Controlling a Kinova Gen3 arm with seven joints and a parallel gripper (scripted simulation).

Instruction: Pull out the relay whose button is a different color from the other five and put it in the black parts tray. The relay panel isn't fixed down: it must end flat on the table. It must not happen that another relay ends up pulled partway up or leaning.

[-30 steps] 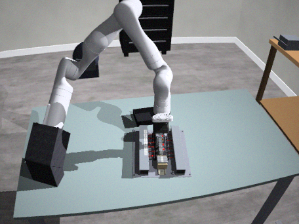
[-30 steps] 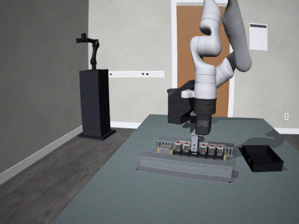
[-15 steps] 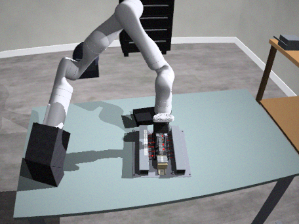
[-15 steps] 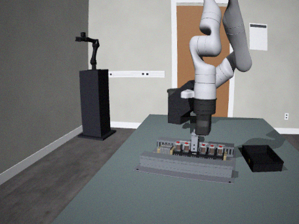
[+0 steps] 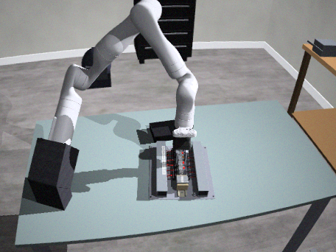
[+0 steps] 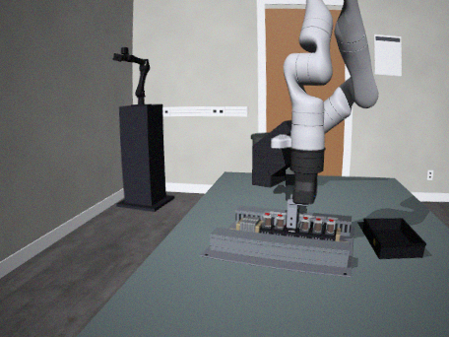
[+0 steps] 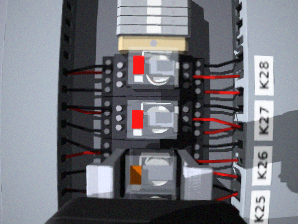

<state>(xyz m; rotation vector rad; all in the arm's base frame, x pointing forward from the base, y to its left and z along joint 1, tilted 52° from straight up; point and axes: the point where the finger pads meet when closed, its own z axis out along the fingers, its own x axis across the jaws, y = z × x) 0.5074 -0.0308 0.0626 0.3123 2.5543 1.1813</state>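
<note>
Right now my hand is 10 mm above the relay. Also, from my hand: black parts tray: 250 mm to the left, 50 mm below, 30 mm behind.
</note>
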